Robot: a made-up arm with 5 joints. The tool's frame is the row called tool. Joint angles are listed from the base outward.
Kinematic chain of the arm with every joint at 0, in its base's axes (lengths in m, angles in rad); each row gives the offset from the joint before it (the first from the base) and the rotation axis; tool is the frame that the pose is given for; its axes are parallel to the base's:
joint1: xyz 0 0 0.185 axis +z
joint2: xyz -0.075 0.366 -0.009 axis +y
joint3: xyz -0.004 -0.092 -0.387 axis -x
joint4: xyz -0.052 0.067 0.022 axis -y
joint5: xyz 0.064 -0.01 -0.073 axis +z
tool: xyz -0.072 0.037 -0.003
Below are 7 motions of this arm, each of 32 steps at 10 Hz.
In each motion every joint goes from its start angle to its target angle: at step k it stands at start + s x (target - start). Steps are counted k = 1, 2, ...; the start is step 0. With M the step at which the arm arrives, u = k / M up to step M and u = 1 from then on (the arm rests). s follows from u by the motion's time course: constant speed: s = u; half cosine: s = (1 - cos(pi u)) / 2; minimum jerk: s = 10 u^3 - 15 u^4 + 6 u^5.
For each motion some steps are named. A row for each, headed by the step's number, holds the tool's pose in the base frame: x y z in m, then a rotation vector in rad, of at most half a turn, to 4 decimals.
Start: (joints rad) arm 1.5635 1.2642 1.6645 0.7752 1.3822
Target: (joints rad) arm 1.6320 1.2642 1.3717 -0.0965 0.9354
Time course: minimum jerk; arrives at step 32
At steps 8, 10, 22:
8: -0.2447 -0.4377 0.0603 1.0287 -0.3501 -1.7295
10: -0.2373 -0.4427 0.0646 1.0942 -0.3876 -1.7663
22: -0.1988 -0.4934 0.1064 1.7017 -0.7031 -1.9357

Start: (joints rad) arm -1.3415 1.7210 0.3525 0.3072 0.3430
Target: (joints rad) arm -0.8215 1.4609 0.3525 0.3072 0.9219
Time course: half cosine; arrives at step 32
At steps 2, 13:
2: 0.1874 0.5845 0.2920 0.9131 1.0882 -0.4939
13: 0.0648 0.6053 0.2513 0.8404 1.0190 -0.2051

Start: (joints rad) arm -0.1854 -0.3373 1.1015 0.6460 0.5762
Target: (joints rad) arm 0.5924 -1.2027 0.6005 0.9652 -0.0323
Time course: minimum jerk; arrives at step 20
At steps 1, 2, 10, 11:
1: 0.0986 0.2387 -0.2587 -1.3907 -0.4030 0.4963
2: 0.1003 0.2392 -0.2582 -1.3892 -0.4191 0.4943
10: 0.1796 0.3342 -0.1693 -0.9981 -1.4496 0.3639
11: 0.1807 0.3624 -0.1412 -0.8606 -1.6232 0.3391

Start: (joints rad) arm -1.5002 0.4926 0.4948 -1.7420 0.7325
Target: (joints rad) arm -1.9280 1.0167 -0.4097 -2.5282 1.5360
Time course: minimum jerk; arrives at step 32
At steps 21, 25, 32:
21: 0.3500 0.3223 0.0678 -3.0449 0.3039 -0.2423
25: 0.3595 0.3134 0.0929 -2.7784 0.6923 -0.4224
32: 0.3647 0.3091 0.1052 -2.6296 0.8549 -0.4986

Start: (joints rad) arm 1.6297 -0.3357 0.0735 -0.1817 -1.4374
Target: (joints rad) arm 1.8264 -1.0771 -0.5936 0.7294 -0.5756
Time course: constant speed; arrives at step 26
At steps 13, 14, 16, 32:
13: -0.4409 0.1228 -0.1053 1.0322 0.0635 0.7160
14: -0.4416 0.1234 -0.0941 1.1038 0.0647 0.7486
16: -0.4423 0.1239 -0.0720 1.2486 0.0635 0.8082
32: -0.4336 0.1169 0.0298 1.9885 -0.0070 0.9582

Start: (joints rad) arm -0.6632 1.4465 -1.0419 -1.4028 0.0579
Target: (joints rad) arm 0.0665 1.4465 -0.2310 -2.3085 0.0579
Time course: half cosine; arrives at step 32
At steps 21, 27, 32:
21: -0.3311 0.3708 0.2574 -0.8411 -2.6434 -0.2087
27: -0.3816 0.3300 0.2481 -0.3874 -2.5512 -0.1169
32: -0.3959 0.3173 0.2450 -0.2668 -2.5120 -0.0780

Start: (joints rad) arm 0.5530 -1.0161 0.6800 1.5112 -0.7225
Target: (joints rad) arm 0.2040 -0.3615 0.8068 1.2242 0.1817
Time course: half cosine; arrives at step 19
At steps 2, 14, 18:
2: 0.0460 0.5037 -0.0394 0.6797 -2.4299 0.1608
14: 0.0535 0.3578 -0.2270 -0.6376 -1.7394 0.5548
18: 0.0314 0.3317 -0.2464 -0.8024 -1.5360 0.6551

